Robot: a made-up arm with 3 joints. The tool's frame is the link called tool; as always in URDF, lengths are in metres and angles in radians.
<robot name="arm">
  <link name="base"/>
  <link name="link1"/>
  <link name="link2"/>
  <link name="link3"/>
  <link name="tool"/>
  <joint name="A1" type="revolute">
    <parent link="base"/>
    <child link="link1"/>
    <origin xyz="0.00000 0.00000 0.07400" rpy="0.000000 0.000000 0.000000"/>
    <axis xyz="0 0 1"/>
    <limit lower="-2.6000" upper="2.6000"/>
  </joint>
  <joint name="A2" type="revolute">
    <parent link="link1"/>
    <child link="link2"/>
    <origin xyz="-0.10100 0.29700 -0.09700" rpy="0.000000 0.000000 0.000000"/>
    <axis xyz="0 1 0"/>
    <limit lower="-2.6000" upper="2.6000"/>
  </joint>
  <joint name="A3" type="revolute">
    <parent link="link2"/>
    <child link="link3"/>
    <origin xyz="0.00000 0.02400 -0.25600" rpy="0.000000 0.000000 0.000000"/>
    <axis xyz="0 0 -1"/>
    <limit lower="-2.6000" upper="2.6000"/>
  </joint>
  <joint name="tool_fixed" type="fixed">
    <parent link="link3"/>
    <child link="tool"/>
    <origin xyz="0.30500 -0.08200 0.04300" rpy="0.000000 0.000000 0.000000"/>
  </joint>
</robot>
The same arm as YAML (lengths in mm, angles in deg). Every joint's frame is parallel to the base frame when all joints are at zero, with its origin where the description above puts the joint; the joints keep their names.
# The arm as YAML. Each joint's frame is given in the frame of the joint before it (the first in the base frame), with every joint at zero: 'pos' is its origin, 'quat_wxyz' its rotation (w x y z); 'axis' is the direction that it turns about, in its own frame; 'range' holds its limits. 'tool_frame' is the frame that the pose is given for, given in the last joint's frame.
length_unit: mm
angle_unit: deg
joints:
  - joint: A1
    pos: [0.0, 0.0, 74.0]
    quat_wxyz: [1.0, 0.0, 0.0, 0.0]
    axis: "+z"
    range: [-148.97, 148.97]
  - joint: A2
    pos: [-101.0, 297.0, -97.0]
    quat_wxyz: [1.0, 0.0, 0.0, 0.0]
    axis: "+y"
    range: [-148.97, 148.97]
  - joint: A3
    pos: [0.0, 24.0, -256.0]
    quat_wxyz: [1.0, 0.0, 0.0, 0.0]
    axis: "-z"
    range: [-148.97, 148.97]
tool_frame:
  pos: [305.0, -82.0, 43.0]
  quat_wxyz: [1.0, 0.0, 0.0, 0.0]

